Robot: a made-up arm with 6 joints.
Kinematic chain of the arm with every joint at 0, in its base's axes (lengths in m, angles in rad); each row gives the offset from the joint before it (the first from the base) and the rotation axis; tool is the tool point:
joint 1: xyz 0 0 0.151 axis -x
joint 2: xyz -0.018 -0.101 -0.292 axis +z
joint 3: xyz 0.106 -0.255 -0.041 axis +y
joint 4: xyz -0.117 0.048 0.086 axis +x
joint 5: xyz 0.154 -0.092 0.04 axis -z
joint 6: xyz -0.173 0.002 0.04 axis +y
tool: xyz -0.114 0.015 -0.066
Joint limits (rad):
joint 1: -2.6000..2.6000
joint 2: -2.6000..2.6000
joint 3: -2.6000..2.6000
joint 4: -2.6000..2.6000
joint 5: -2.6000..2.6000
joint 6: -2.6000..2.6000
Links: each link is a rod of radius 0.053 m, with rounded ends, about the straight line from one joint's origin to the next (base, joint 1, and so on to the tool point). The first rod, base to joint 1, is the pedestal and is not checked.
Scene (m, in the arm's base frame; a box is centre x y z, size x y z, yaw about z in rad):
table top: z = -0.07
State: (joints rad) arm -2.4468 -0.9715 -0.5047 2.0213 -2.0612 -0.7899
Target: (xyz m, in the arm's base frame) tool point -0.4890 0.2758 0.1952
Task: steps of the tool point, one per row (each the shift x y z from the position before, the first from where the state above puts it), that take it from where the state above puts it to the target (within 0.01 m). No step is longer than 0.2 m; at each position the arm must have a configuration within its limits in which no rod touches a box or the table.
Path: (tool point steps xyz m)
1: -0.0991 0.0554 -0.0549
2: -0.1362 0.0100 -0.0417
3: -0.1504 -0.0499 -0.0143
4: -0.1315 -0.1119 0.0205
5: -0.0783 -0.1608 0.0525

